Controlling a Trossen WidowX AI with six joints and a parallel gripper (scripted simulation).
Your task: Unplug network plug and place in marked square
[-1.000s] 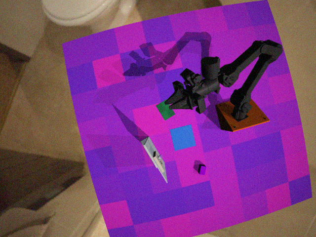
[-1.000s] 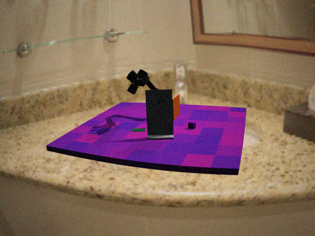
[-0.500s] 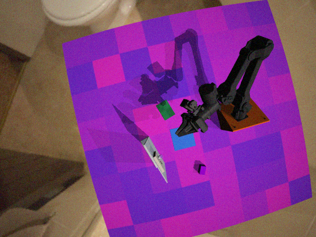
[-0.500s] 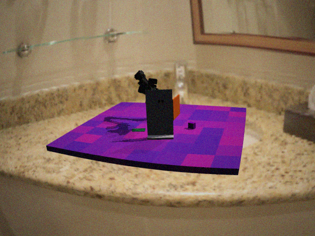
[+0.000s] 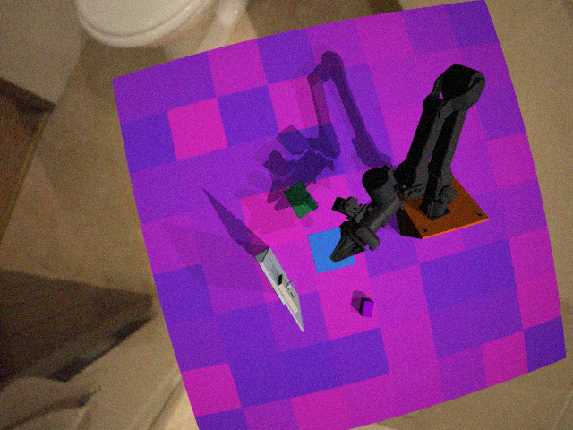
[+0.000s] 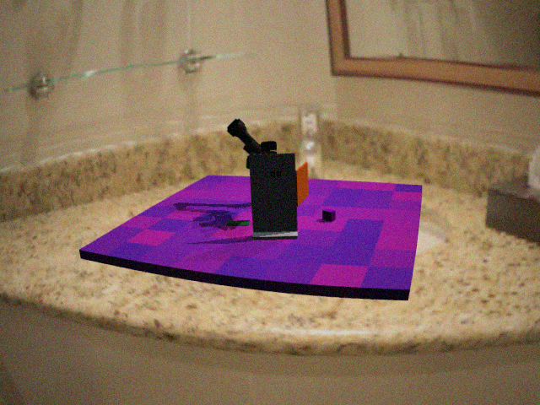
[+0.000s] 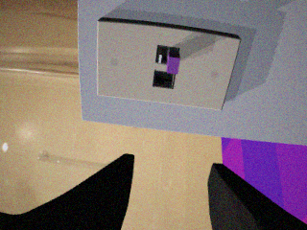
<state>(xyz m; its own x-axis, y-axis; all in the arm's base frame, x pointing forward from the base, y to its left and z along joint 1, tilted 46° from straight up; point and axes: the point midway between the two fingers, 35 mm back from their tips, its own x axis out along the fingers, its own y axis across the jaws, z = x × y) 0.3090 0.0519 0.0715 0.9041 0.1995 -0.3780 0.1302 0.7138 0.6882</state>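
The network plug is 12 cm ahead of my gripper tip and 2 cm to the left of it. Round my gripper tip: upright panel: 14 cm ahead, 9 cm below, 3 cm to the left; blue marked square: 23 cm below, 3 cm behind, 1 cm to the left.
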